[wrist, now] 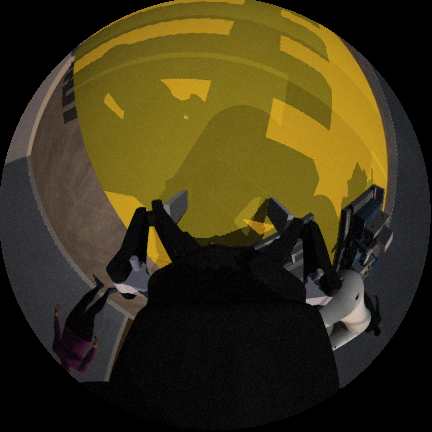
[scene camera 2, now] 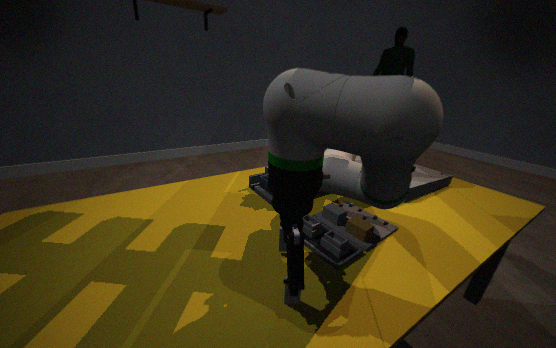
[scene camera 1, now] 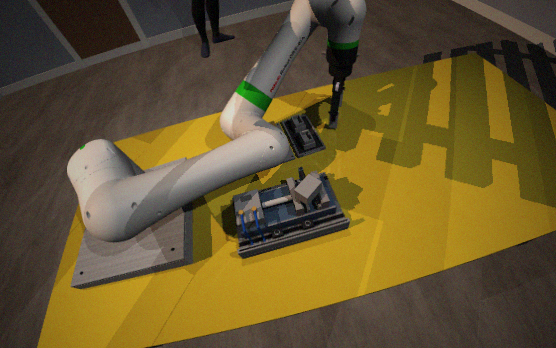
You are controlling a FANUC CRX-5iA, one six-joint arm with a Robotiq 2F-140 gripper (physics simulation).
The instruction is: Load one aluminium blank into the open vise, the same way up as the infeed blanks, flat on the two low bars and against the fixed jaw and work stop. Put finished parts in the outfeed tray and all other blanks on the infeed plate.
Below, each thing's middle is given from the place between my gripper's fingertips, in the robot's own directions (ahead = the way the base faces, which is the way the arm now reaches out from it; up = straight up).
Labels:
The infeed plate (scene camera 2: 381, 230) is 300 mm behind my hand and 30 mm to the right of it.

